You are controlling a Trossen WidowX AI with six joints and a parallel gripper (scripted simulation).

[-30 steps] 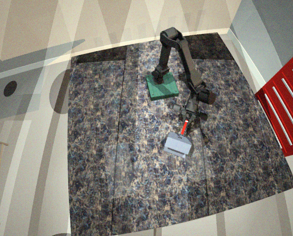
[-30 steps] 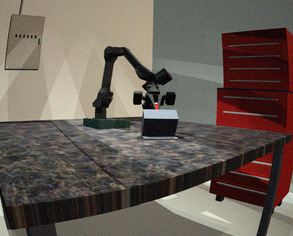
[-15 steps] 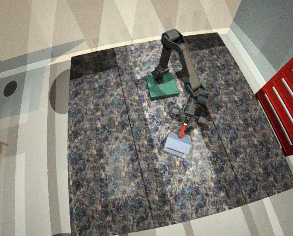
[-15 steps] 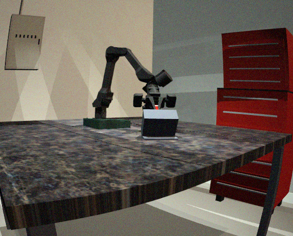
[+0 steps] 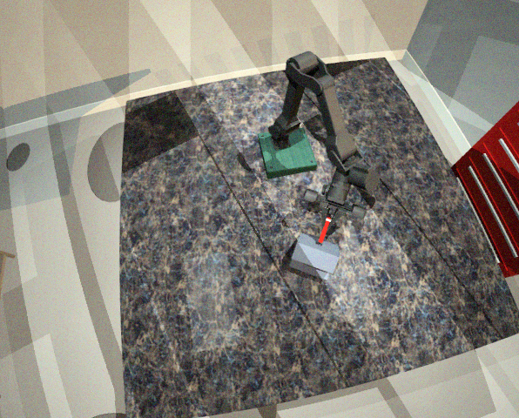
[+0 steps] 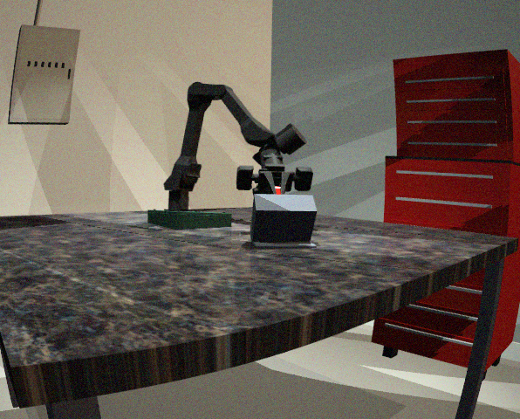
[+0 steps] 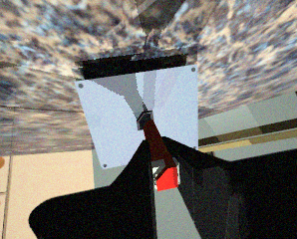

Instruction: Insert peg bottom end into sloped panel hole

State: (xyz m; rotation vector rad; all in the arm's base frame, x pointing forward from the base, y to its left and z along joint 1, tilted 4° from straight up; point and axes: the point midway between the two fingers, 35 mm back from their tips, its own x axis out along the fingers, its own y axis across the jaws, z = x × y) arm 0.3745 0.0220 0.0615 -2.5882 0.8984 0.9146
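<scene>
Right now my gripper tip is 10 mm past the red peg, 10 mm to the right of it and 10 mm below it. Round my gripper tip: sloped panel: 50 mm ahead, 40 mm to the right, 50 mm below.
</scene>
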